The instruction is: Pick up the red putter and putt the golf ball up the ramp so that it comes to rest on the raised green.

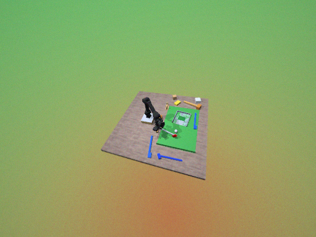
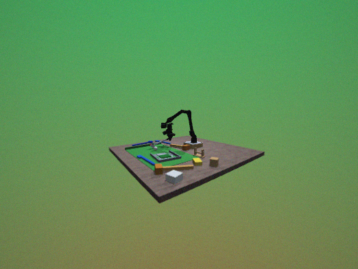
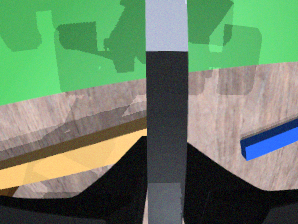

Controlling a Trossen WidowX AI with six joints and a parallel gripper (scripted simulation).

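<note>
Right now the red putter is 120 mm ahead of my gripper tip. The rest, counted from my gripper tip: green mat 230 mm ahead, 210 mm to the left, 70 mm below; white golf ball 220 mm ahead, 80 mm to the left, 50 mm below.
</note>
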